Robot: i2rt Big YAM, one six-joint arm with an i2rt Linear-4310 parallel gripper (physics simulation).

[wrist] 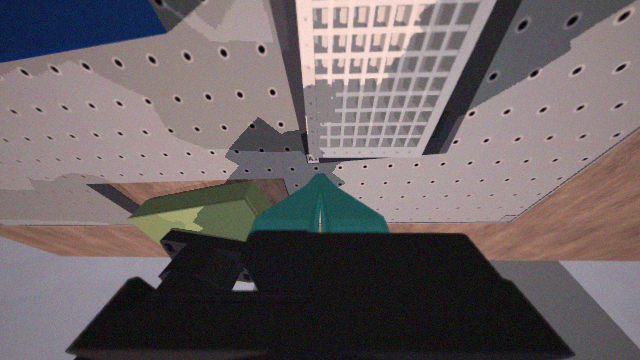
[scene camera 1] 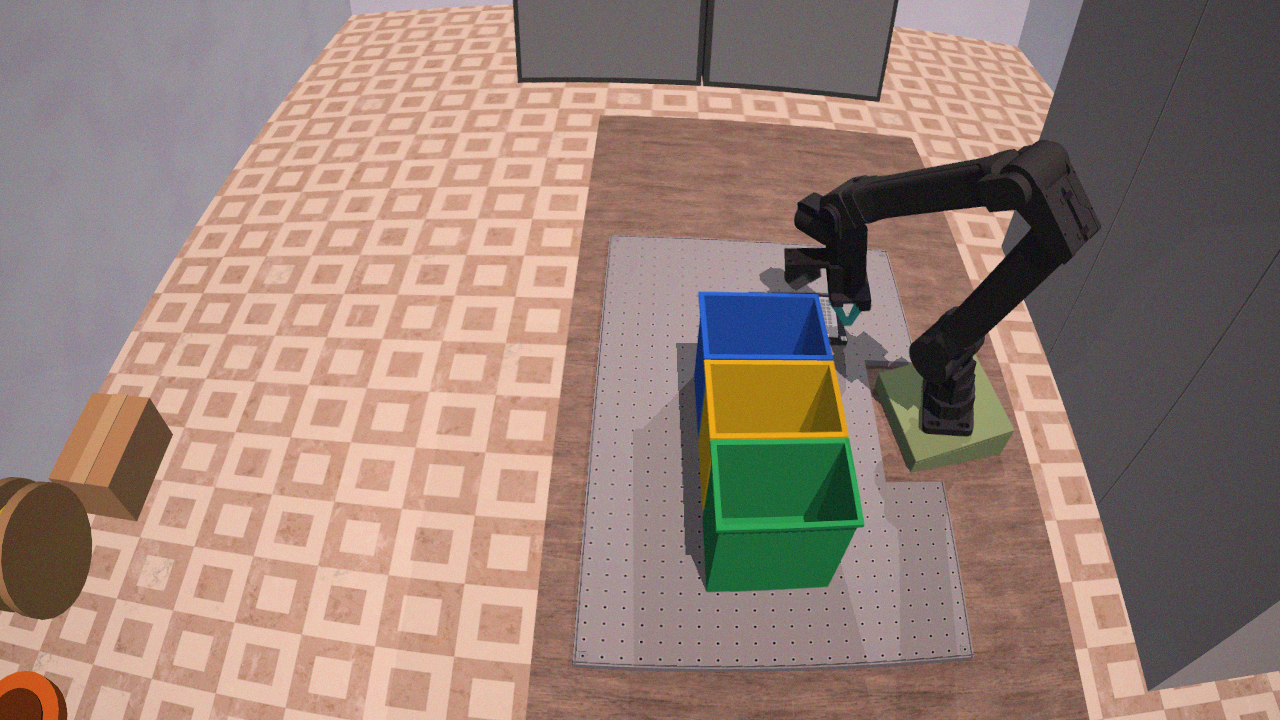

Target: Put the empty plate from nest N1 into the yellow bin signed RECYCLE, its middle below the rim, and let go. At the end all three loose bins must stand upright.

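Places are measured from the arm's base along level axes (x ahead, y left, z up), in millimetres.
Where they show: gripper, fingertip midpoint: (wrist: 320,180) (scene camera 1: 847,324); arm's base, link origin: (wrist: 216,253) (scene camera 1: 947,404).
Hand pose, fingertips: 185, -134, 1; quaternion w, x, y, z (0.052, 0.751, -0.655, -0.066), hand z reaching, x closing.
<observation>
Things, the pixels of their top centre, and the offset from my fingertips, as dx, dy, dz. "pt": a spot on its surface instead. Level surfaces: height alone.
- white gridded plate, top centre: (wrist: 385,55) (scene camera 1: 801,310) +82, -21, -8
- dark nest frame, surface spot: (wrist: 452,120) pt +51, -89, -26
- yellow bin, top centre: (scene camera 1: 775,397) +106, +312, +142
- upright blue bin, top centre: (scene camera 1: 764,324) +139, +183, +142
- upright green bin, top centre: (scene camera 1: 787,482) +73, +440, +142
- perforated grey board, surface height: dz -38
A white gridded plate (scene camera 1: 829,317) (wrist: 380,122) lies in a dark nest frame (wrist: 452,120) beside the blue bin. Its far part runs out of the wrist view, and no N1 label can be read. My gripper (scene camera 1: 847,319) (wrist: 320,180) is shut and empty, its teal fingertips pointing down near one end of the plate, apart from it in the wrist view; their exact height is unclear. The yellow bin (scene camera 1: 774,399) stands upright between the upright blue bin (scene camera 1: 760,325) and the upright green bin (scene camera 1: 778,555). The yellow bin's sign does not show.
The bins stand in a close row on the perforated grey board (scene camera 1: 644,573) (wrist: 200,77). The arm's green base block (scene camera 1: 984,407) (wrist: 162,220) sits to their right in the scene view. A tall dark grey cabinet (scene camera 1: 1190,268) stands beyond it. A cardboard box (scene camera 1: 107,447) is on the floor at left.
</observation>
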